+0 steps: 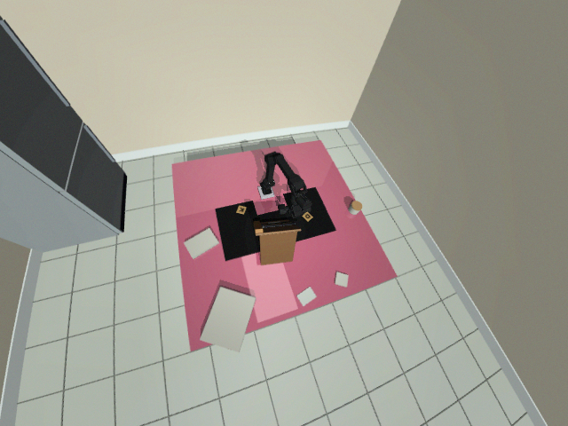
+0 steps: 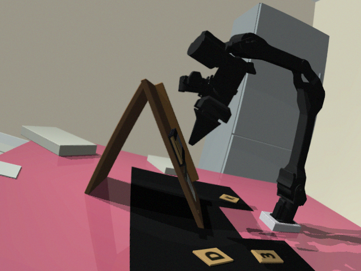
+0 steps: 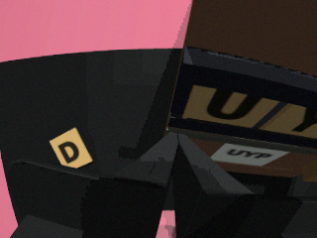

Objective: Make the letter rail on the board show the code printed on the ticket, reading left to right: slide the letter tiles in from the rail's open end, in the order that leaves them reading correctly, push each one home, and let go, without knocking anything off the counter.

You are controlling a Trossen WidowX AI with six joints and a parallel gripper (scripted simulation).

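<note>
My gripper tip is now 5 cm past the white ticket, 9 cm to the left of it and 11 cm above it. Also, from my gripper tip: black mat (14 cm behind, 6 cm to the right, 18 cm below).
</note>
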